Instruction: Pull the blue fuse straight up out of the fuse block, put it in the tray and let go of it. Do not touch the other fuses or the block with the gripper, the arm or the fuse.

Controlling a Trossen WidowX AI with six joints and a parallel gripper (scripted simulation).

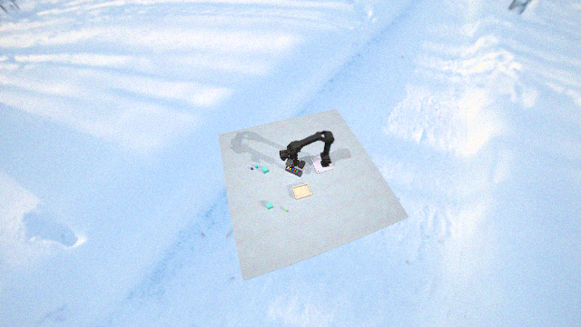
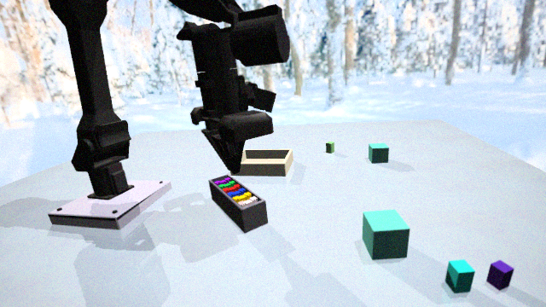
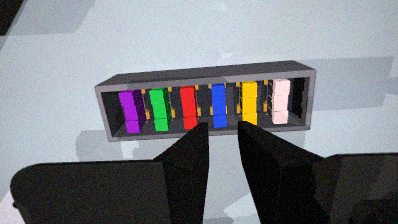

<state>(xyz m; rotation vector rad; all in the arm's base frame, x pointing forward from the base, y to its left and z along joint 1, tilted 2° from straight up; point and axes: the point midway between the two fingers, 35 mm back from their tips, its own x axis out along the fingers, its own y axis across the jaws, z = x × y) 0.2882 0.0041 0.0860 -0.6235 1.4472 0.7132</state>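
My gripper tip is 5 cm above the blue fuse. The rest, counted from my gripper tip: tan tray: 3 cm behind, 20 cm to the left, 7 cm below; red fuse: 2 cm behind, 1 cm to the left, 5 cm below; yellow fuse: 2 cm ahead, 1 cm to the right, 5 cm below.
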